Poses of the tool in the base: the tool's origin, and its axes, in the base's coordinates. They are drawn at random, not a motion.
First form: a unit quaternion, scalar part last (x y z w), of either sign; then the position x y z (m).
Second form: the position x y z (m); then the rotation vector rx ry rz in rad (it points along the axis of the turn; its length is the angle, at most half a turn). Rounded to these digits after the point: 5 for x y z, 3 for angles.
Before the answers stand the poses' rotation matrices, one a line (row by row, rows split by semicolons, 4 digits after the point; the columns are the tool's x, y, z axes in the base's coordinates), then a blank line. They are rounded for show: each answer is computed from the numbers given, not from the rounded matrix.
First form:
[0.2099 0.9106 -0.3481 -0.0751 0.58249 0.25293 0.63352]
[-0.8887 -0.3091 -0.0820 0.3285 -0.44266 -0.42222 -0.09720]
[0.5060 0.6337 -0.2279 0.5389 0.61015 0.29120 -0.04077]
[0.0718 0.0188 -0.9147 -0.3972 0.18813 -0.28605 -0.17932]
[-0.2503 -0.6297 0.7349 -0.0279 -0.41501 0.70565 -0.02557]
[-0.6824 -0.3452 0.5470 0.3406 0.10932 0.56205 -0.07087]
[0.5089 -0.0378 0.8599 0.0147 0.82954 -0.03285 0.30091]
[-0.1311 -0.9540 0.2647 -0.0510 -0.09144 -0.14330 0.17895]
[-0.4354 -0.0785 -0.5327 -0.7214 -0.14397 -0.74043 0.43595]
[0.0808 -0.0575 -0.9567 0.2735 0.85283 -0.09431 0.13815]
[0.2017 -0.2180 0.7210 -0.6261 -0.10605 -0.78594 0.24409]
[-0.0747 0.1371 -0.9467 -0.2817 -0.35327 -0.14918 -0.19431]
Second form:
-0.9006 0.3300 -0.2829; 0.4345 0.6696 -0.6024; -0.0094 -0.6654 -0.7464
0.7955 0.6033 -0.0573; 0.4955 -0.5931 0.6346; 0.3488 -0.5332 -0.7707
0.0929 0.8870 0.4524; 0.3957 0.3840 -0.8342; -0.9137 0.2565 -0.3153
-0.6741 -0.7240 -0.1463; 0.7294 -0.6837 0.0226; -0.1164 -0.0914 0.9890
-0.8731 0.3562 -0.3327; 0.2742 -0.2054 -0.9395; -0.4030 -0.9115 0.0817
0.1633 0.0985 -0.9816; 0.8437 -0.5297 0.0872; -0.5114 -0.8425 -0.1696
-0.4816 -0.0638 0.8740; -0.0132 -0.9967 -0.0800; 0.8763 -0.0500 0.4792
-0.9604 0.2771 0.0279; 0.2231 0.8255 -0.5184; -0.1667 -0.4917 -0.8547
0.4201 -0.7003 0.5772; 0.8370 0.0532 -0.5446; 0.3506 0.7119 0.6085
-0.8373 0.5141 -0.1861; -0.5327 -0.8438 0.0658; -0.1232 0.1542 0.9803
-0.1347 0.8149 0.5638; -0.9907 -0.1210 -0.0618; 0.0179 -0.5669 0.8236
-0.8301 -0.5539 0.0642; 0.5129 -0.8037 -0.3017; 0.2187 -0.2175 0.9512

[0.58249 0.25293 0.63352 -0.630 -2.731 1.044]
[-0.44266 -0.42222 -0.09720 -2.326 -0.809 -0.215]
[0.61015 0.29120 -0.04077 1.203 1.507 -0.542]
[0.18813 -0.28605 -0.17932 -0.182 -0.048 2.317]
[-0.41501 0.70565 -0.02557 0.773 1.944 -2.269]
[0.10932 0.56205 -0.07087 -1.776 -0.898 1.423]
[0.82954 -0.03285 0.30091 1.584 -0.118 2.676]
[-0.09144 -0.14330 0.17895 0.399 2.904 -0.806]
[-0.14397 -0.74043 0.43595 0.962 0.173 1.177]
[0.85283 -0.09431 0.13815 0.217 -0.155 -2.574]
[-0.10605 -0.78594 0.24409 -0.463 0.500 -1.654]
[-0.35327 -0.14918 -0.19431 0.200 -0.367 2.536]

